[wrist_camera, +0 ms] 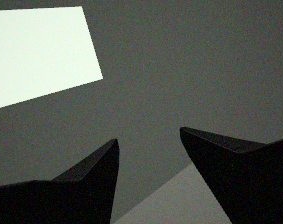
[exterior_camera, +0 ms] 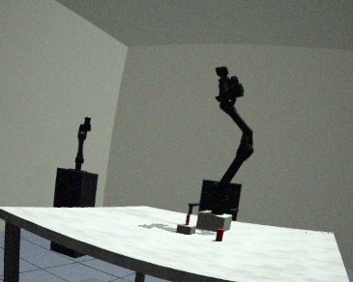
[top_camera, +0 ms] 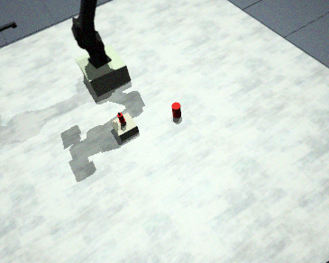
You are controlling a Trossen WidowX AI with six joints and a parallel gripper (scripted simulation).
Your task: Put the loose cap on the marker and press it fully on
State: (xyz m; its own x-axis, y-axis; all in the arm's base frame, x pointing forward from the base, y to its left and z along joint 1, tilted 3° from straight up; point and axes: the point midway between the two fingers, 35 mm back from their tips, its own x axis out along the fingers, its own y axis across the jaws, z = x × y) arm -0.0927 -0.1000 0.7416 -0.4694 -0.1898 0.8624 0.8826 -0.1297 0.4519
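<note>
Right now my gripper tip is 43 cm short of the red cap, 15 cm to the right of it and 83 cm above it. Also, from my gripper tip: holder block: 36 cm ahead, 1 cm to the right, 84 cm below; then red marker: 36 cm ahead, 1 cm to the right, 79 cm below.
</note>
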